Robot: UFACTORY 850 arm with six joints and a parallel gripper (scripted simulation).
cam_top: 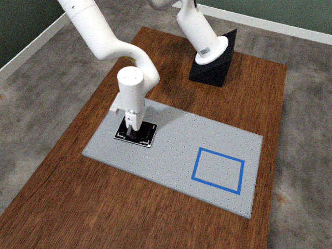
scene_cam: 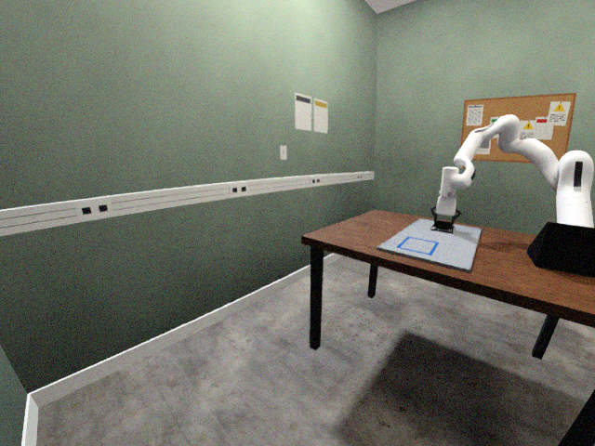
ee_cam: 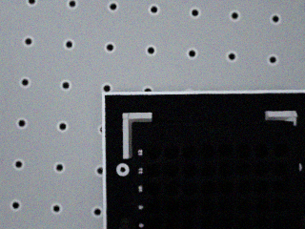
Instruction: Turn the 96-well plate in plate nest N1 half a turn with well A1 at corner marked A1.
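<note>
My gripper is now 10 mm above the black 96-well plate. The rest, counted from my hand: plate nest N1: 30 mm below.
</note>
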